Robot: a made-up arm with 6 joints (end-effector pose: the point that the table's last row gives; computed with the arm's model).
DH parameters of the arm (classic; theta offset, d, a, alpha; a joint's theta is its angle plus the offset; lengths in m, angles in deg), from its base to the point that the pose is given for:
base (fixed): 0 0.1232 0 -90
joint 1: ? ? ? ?
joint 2: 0 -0.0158 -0.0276 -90
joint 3: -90 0.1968 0.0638 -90
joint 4: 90 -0.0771 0.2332 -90
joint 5: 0 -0.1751 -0.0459 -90
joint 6: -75.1 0 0.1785 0
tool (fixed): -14.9 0.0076 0 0
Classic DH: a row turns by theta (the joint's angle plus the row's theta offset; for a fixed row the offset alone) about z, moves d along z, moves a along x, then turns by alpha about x.
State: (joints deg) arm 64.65 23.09 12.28 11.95 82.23 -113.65
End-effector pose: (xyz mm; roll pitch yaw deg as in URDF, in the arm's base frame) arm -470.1 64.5 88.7 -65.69 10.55 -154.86
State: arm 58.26 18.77 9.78 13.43 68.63 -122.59
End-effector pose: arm -458.2 49.6 89.7 -56.78 1.18 -153.53
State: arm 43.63 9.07 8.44 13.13 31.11 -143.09
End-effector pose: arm -428.9 24.8 115.0 -30.96 -17.63 -156.22
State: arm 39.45 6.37 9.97 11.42 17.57 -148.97
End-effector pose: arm -426.8 19.5 121.9 -19.75 -20.73 -158.34
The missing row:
joint 1: 90 0.0931 0.2797 -90
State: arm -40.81 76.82 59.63 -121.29 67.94 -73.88
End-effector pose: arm 8.0 -136.5 159.7 -99.03 -10.96 -11.97
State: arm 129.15 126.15 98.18 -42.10 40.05 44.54
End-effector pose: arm 1.3 -156.3 234.7 -14.30 -58.23 -124.54
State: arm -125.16 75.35 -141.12 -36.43 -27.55 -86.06
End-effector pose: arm -111.7 36.6 381.4 -5.03 23.64 -108.29
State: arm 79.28 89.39 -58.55 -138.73 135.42 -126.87
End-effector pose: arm 333.8 186.1 306.8 71.30 -35.78 -26.80
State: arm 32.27 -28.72 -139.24 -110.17 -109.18 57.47
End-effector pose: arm -30.7 -334.0 -199.8 28.54 -74.32 105.84
